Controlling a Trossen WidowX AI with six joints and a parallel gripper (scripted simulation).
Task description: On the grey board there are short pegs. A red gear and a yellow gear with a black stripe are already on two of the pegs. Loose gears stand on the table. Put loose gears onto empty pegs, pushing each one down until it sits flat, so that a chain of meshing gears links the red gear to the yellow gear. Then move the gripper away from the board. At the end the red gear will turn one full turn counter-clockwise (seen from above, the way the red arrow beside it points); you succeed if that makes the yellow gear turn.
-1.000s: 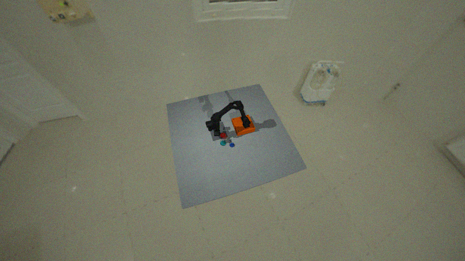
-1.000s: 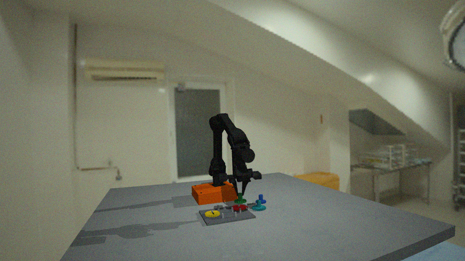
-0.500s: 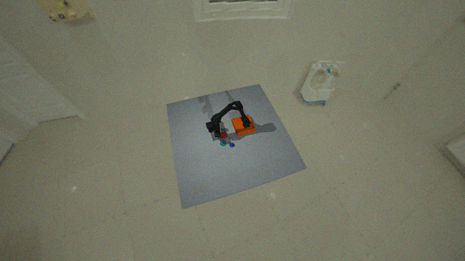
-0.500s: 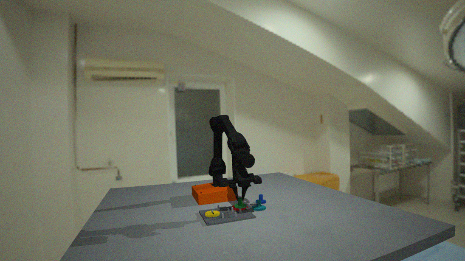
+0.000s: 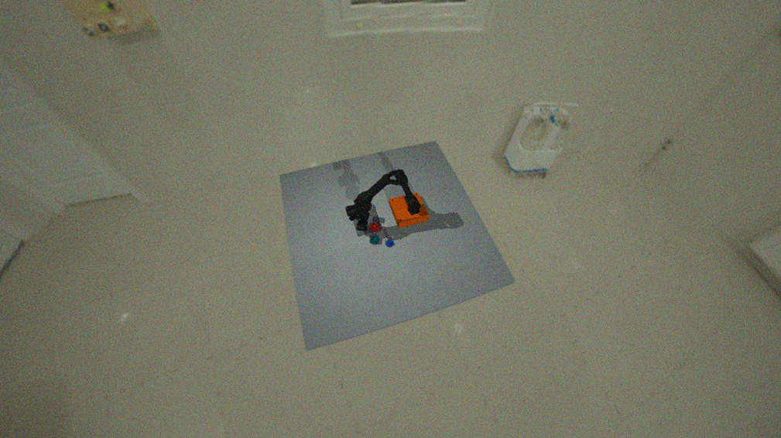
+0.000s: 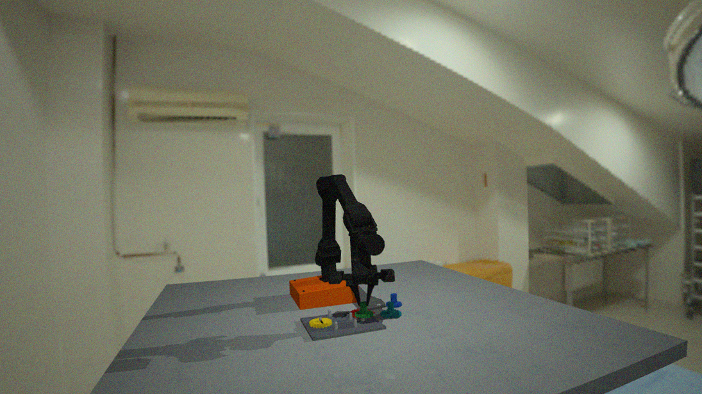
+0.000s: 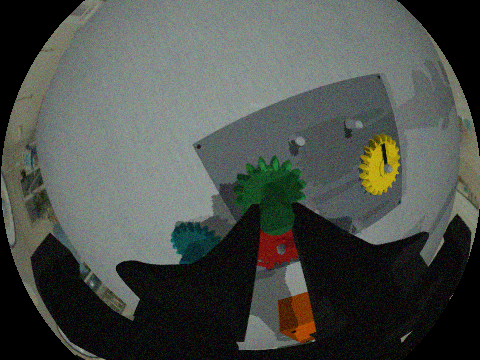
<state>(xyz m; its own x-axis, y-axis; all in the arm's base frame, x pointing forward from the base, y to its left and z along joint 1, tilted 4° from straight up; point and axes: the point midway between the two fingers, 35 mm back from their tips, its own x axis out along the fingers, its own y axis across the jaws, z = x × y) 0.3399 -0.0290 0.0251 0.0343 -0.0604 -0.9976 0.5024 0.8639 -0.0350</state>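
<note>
Now: gripper tip 6 cm past the red gear, 4 cm above it and 2 cm to the right of it. The rest, counted from my gripper tip: teal gear: 11 cm to the left, 4 cm below, 3 cm behind; then red arrow: 8 cm behind, 6 cm to the left, 5 cm below; then green gear: 1 cm below.
</note>
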